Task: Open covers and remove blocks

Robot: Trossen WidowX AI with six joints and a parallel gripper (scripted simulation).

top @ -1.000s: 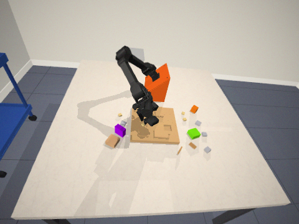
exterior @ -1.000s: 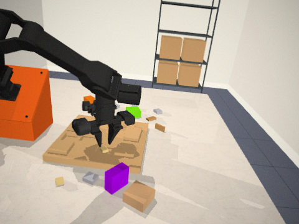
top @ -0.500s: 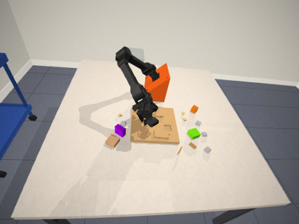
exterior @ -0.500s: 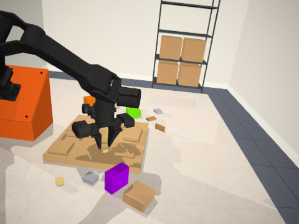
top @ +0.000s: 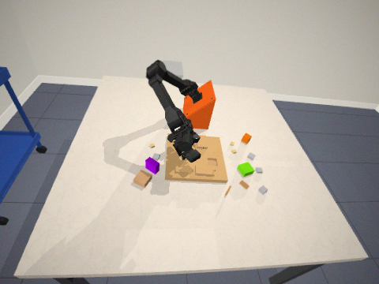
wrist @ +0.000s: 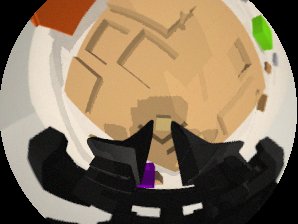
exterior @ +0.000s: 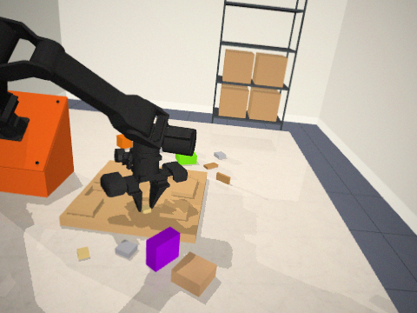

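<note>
The tan puzzle board lies 20 mm behind my gripper tip, 50 mm to the left of it and 10 mm above it. Round my gripper tip: green block: 50 mm ahead, 330 mm to the left; then grey piece: 130 mm to the right, 10 mm below; then purple block: 70 mm ahead, 140 mm to the right, 10 mm above.
</note>
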